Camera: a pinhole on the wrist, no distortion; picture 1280 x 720 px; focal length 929.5 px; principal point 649.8 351.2 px. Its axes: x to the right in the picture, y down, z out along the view. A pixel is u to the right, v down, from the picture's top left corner.
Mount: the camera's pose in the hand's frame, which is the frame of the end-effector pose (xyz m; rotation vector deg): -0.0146 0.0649 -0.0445 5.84 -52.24 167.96
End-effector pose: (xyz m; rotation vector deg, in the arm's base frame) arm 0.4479 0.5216 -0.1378 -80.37 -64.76 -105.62
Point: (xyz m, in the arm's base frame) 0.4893 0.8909 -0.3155
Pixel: 991 395
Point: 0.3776 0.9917 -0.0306
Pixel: 405 365
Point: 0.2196 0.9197 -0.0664
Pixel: 327 684
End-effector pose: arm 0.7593 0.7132 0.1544 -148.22 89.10 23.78
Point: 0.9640 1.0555 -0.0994
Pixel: 876 672
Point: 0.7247 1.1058 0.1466
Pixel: outside the picture
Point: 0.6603 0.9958 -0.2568
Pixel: 1008 39
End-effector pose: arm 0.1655 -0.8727 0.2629 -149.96 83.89 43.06
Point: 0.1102 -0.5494 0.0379
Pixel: 1059 381
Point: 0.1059 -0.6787 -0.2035
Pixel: 644 136
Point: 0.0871 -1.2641 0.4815
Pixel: behind the camera
